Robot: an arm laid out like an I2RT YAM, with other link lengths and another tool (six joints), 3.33 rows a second.
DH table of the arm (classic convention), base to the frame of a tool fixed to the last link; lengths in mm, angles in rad. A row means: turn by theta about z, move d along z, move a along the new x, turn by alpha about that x. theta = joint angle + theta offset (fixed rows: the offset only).
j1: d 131  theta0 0  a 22  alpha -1.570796
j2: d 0  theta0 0  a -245.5  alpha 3.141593
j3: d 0  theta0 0.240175  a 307.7  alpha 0
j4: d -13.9  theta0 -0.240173  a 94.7  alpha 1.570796
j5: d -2  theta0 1.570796  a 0  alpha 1.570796
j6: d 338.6  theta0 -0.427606  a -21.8  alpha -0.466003
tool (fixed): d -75.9  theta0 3.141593  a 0  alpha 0
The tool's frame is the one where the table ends.
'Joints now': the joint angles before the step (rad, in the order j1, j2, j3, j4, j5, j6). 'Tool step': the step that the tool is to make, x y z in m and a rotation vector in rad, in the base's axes. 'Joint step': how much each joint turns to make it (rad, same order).
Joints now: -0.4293, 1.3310, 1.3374, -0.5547, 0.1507, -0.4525
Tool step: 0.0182, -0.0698, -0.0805, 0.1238, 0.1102, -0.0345
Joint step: -0.1410, 0.2970, 0.1615, -0.0193, -0.1187, -0.0170
